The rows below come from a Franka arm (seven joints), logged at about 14 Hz.
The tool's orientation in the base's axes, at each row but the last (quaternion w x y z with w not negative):
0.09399, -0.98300, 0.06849, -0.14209
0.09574, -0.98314, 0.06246, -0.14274
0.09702, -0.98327, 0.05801, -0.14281
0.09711, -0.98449, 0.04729, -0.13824
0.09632, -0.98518, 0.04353, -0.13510
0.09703, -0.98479, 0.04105, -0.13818
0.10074, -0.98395, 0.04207, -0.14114
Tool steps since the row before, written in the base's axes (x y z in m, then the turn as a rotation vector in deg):
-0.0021, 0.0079, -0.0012, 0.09, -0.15, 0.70
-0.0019, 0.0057, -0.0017, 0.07, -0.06, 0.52
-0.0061, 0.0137, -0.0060, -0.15, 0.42, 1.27
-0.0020, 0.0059, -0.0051, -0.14, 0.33, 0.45
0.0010, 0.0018, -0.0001, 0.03, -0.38, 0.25
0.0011, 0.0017, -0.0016, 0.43, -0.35, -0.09
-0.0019, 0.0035, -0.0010, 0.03, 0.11, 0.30
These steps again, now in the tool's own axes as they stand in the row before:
-0.0036, -0.0072, 0.0018, 0.30, -0.01, -0.66
-0.0031, -0.0050, 0.0020, 0.22, -0.06, -0.48
-0.0094, -0.0116, 0.0062, 0.14, -0.66, -1.16
-0.0040, -0.0046, 0.0053, -0.06, -0.40, -0.40
0.0007, -0.0018, 0.0007, 0.14, 0.32, -0.30
0.0004, -0.0014, 0.0021, 0.43, 0.34, 0.14
-0.0025, -0.0031, 0.0010, 0.10, -0.17, -0.25

